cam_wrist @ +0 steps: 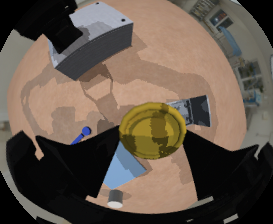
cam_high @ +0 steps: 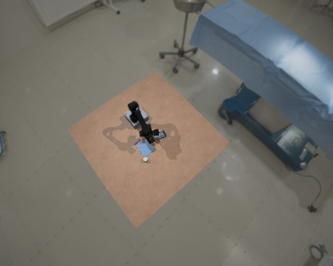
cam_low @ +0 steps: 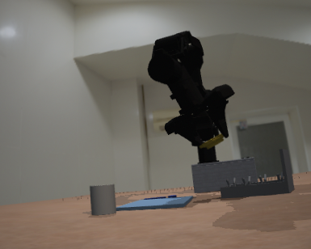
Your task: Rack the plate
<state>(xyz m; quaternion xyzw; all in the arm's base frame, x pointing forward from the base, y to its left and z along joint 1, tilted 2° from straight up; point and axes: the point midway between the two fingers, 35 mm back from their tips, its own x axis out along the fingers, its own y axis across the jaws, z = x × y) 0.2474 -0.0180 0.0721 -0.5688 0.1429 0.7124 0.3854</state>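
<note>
Now: the dish rack 50 mm ahead of my gripper tip, 70 mm to the left of it and 90 mm below it. From my gripper tip the other things lie so: blue utensil: 70 mm behind, 140 mm to the right, 110 mm below; then blue mat: 40 mm ahead, 140 mm to the right, 120 mm below; then yellow plate: 10 mm above.
</note>
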